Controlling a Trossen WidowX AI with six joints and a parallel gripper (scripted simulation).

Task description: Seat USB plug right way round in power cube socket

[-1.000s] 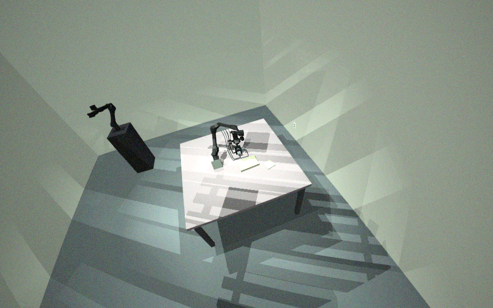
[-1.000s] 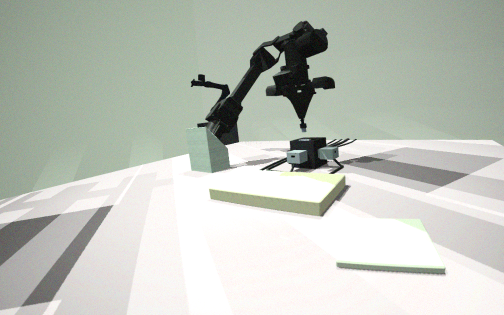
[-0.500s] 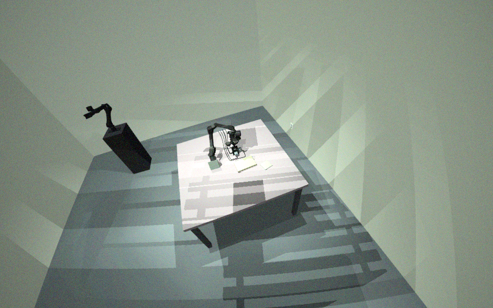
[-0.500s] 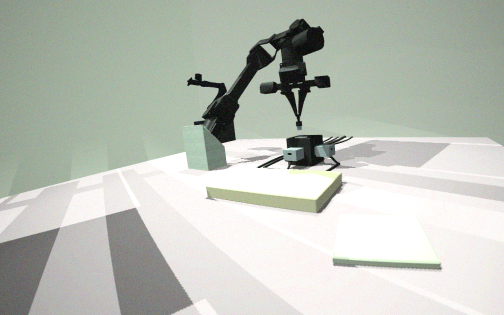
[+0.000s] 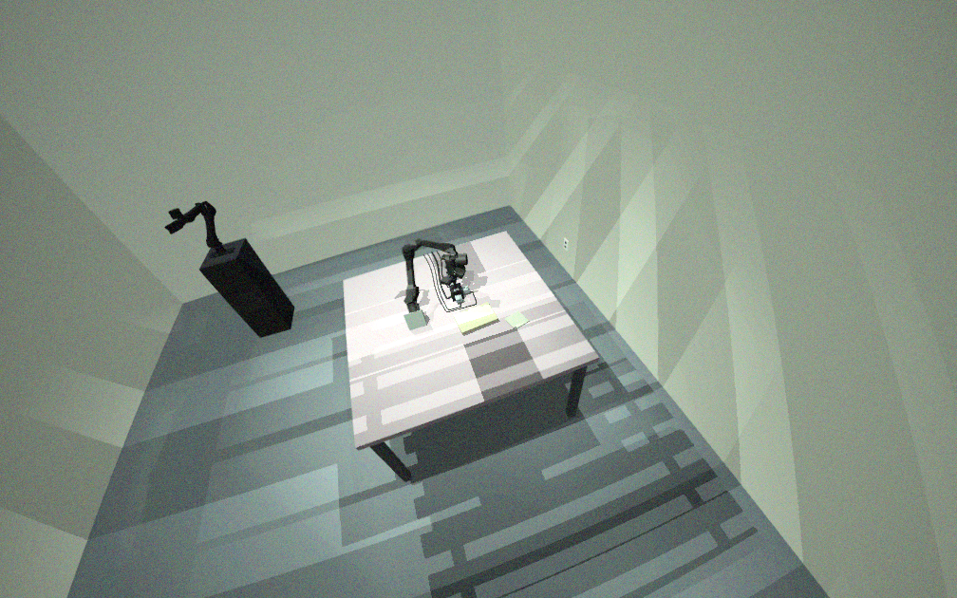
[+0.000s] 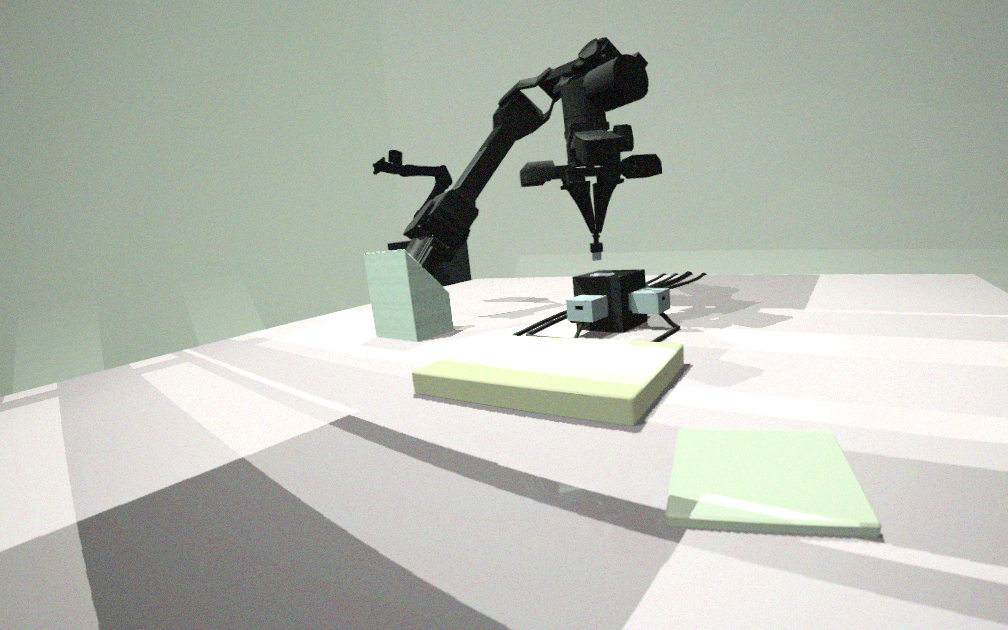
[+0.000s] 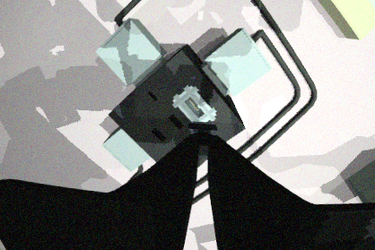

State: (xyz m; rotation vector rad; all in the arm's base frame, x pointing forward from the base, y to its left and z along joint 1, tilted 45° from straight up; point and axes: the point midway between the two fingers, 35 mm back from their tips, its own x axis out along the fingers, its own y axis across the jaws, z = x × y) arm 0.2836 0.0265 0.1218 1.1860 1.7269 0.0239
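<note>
The USB plug is 20 mm below my gripper tip. Also, from my gripper tip: yellow-green slab 210 mm to the right, 120 mm below, 60 mm ahead; thin green slab 310 mm to the right, 290 mm ahead, 130 mm below; metal-rimmed socket 70 mm below, 10 mm to the left.
</note>
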